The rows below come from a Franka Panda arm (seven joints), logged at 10 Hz.
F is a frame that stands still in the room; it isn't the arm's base.
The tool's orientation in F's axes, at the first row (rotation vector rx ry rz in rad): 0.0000, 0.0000, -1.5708
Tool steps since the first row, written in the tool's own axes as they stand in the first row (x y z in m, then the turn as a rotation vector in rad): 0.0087, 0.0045, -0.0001, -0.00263, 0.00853, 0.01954; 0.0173, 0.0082, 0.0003, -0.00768, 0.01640, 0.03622; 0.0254, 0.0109, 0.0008, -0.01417, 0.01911, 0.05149; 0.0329, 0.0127, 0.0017, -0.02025, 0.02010, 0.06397; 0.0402, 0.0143, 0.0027, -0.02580, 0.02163, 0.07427; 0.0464, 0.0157, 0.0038, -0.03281, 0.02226, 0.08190; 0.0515, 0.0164, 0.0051, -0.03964, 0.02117, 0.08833
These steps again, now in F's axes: 0.0045, -0.0087, -0.0001, 0.00853, 0.00263, 0.01954; 0.0082, -0.0173, 0.0003, 0.01640, 0.00768, 0.03622; 0.0109, -0.0254, 0.0008, 0.01911, 0.01417, 0.05149; 0.0127, -0.0329, 0.0017, 0.02010, 0.02025, 0.06397; 0.0143, -0.0402, 0.0027, 0.02163, 0.02580, 0.07427; 0.0157, -0.0464, 0.0038, 0.02226, 0.03281, 0.08190; 0.0164, -0.0515, 0.0051, 0.02117, 0.03964, 0.08833
